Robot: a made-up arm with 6 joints. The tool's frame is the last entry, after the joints. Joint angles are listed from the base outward. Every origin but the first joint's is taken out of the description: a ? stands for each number. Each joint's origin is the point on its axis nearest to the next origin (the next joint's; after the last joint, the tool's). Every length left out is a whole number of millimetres.
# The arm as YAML. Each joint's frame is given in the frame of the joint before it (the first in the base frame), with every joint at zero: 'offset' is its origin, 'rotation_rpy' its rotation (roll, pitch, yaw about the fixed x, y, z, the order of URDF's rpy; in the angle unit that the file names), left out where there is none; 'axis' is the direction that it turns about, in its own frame. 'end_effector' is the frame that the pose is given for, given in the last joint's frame.
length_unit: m
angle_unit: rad
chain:
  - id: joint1
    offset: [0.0, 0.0, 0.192]
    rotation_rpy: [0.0, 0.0, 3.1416]
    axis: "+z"
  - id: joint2
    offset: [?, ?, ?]
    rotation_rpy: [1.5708, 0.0, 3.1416]
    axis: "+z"
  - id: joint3
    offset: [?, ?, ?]
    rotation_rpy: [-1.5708, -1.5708, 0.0]
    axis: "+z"
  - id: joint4
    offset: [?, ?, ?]
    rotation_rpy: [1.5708, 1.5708, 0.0]
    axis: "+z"
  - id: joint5
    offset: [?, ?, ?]
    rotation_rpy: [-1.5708, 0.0, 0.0]
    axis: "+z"
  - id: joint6
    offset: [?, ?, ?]
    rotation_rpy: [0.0, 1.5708, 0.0]
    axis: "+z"
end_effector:
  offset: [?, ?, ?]
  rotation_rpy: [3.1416, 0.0, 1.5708]
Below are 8 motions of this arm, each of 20 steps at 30 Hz.
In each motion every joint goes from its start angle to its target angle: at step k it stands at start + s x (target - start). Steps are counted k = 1, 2, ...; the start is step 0. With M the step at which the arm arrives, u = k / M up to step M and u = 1 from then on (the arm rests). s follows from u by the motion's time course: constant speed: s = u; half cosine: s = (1 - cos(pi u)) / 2; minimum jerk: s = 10 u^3 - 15 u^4 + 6 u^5.
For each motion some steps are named. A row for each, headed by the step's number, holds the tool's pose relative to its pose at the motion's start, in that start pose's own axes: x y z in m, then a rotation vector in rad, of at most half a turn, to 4 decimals.
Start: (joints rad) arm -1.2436 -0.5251 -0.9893 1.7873 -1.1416 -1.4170
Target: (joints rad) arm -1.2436 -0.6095 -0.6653 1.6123 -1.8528 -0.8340
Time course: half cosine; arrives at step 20
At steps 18, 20:
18: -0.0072 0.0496 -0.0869 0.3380 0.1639 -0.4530
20: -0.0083 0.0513 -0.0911 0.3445 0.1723 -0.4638

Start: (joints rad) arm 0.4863 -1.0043 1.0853 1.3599 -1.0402 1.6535
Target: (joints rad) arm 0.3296 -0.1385 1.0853 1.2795 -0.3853 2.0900
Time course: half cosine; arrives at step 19
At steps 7, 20:
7: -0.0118 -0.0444 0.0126 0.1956 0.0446 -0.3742
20: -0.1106 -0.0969 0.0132 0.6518 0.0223 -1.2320

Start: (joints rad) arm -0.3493 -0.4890 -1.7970 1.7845 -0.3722 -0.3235
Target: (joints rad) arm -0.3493 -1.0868 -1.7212 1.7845 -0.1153 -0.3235
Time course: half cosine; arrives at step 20
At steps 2, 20:
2: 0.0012 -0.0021 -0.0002 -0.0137 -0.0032 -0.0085
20: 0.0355 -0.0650 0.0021 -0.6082 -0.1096 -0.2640

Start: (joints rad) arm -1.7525 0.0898 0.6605 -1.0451 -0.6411 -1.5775
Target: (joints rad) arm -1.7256 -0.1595 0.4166 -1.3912 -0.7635 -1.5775
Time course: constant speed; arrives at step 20
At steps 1, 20:
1: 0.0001 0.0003 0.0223 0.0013 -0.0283 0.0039
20: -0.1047 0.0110 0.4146 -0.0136 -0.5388 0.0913

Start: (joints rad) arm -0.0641 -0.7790 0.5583 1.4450 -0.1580 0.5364
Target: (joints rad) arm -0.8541 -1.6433 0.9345 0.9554 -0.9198 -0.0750
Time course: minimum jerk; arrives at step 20
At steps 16, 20:
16: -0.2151 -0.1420 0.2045 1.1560 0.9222 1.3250
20: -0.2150 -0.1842 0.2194 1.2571 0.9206 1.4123

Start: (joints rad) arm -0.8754 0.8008 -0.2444 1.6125 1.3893 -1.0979
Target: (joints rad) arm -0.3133 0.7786 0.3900 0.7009 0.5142 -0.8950
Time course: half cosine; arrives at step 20
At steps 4, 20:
4: 0.0196 -0.0828 0.0422 0.0046 -0.0401 -0.1381
20: -0.3496 -0.4624 0.6932 0.3504 -1.0070 -0.9082

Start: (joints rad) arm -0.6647 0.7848 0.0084 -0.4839 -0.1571 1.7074
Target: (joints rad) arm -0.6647 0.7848 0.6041 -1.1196 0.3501 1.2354
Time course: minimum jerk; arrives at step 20
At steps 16, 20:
16: -0.1407 -0.1428 0.0691 0.1103 0.6156 0.7824
20: -0.1437 -0.1513 0.0763 0.1153 0.6560 0.8116

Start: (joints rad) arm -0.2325 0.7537 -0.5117 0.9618 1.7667 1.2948
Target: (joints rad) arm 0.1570 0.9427 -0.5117 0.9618 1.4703 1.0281
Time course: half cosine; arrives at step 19
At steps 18, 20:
18: 0.1190 0.0903 0.0401 -0.0187 0.1313 -0.0848
20: 0.1199 0.0906 0.0403 -0.0187 0.1326 -0.0854

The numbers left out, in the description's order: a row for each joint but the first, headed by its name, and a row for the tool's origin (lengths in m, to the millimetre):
joint2: -0.067 0.107 0.0
joint3: -0.017 0.236 0.0
joint4: -0.238 0.188 0.0
joint5: 0.021 -0.348 0.0
joint6: 0.056 0.072 0.0
tool: 0.058 0.234 0.0

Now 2 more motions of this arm.
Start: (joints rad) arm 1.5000 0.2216 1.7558 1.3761 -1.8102 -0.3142
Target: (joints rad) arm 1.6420 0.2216 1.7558 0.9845 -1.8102 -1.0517
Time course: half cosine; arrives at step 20
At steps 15, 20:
15: -0.2401 0.2043 -0.0766 -0.1526 -0.0429 0.9436
20: -0.2930 0.2179 -0.0983 -0.1864 -0.0381 1.1038

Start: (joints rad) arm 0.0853 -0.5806 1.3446 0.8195 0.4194 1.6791
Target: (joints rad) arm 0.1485 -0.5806 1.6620 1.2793 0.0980 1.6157
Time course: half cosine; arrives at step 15
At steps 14, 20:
14: -0.0230 -0.0823 0.0214 0.0205 -0.3802 0.3847
20: -0.0229 -0.0830 0.0216 0.0213 -0.3849 0.3874

